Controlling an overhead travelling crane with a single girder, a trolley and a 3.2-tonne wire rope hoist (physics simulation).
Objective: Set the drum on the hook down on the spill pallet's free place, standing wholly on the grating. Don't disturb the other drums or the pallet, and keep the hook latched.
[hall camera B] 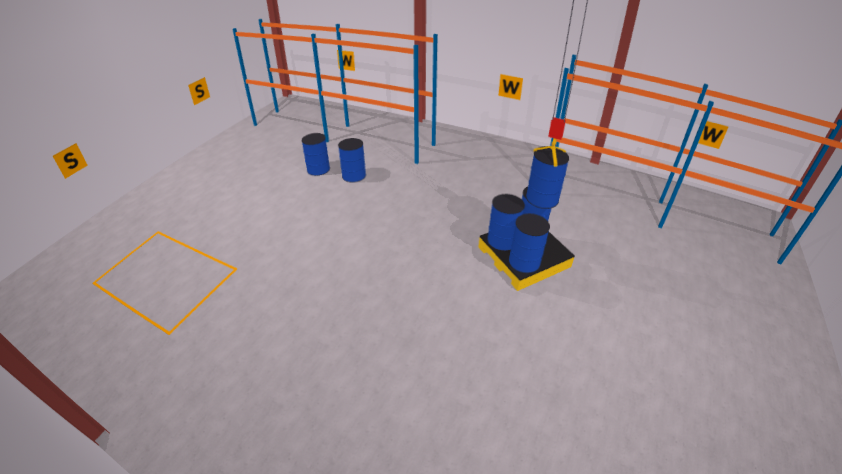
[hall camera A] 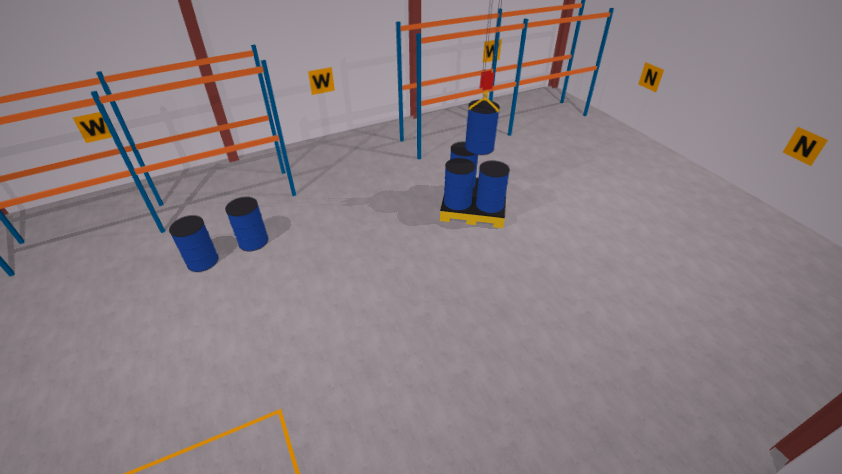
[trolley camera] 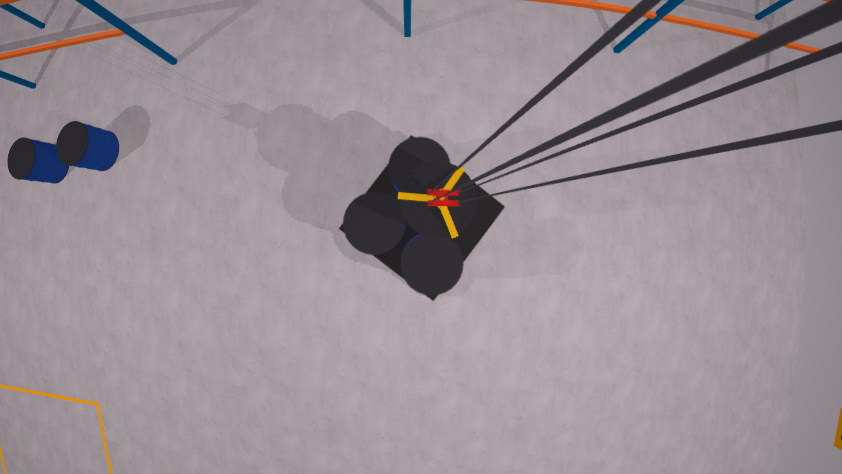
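Observation:
My gripper, the hook under the red block [hall camera A: 485, 94] [hall camera B: 553, 143] [trolley camera: 443, 197], is shut on the yellow lifter of a blue drum with a black lid [hall camera A: 481, 130] [hall camera B: 546, 179] [trolley camera: 419, 213]. This drum hangs upright above the spill pallet [hall camera A: 472, 219] [hall camera B: 545, 273] [trolley camera: 487, 206], a yellow base with black grating. Three drums stand on the pallet: one drum [hall camera A: 459, 187] [hall camera B: 504, 224] [trolley camera: 374, 224], a second [hall camera A: 492, 188] [hall camera B: 527, 246] [trolley camera: 431, 266], and a third [hall camera A: 461, 154] [hall camera B: 536, 215] [trolley camera: 414, 151], partly hidden. In the trolley view, the hung drum overlaps the third; bare grating shows at right. Exact clearance is unclear.
Two more blue drums [hall camera A: 196, 247] [hall camera A: 248, 226] [hall camera B: 316, 157] [hall camera B: 352, 161] stand on the floor away from the pallet. Blue and orange racks [hall camera A: 418, 97] [hall camera B: 416, 105] stand along the W wall. A yellow outlined square [hall camera B: 197, 251] marks the floor.

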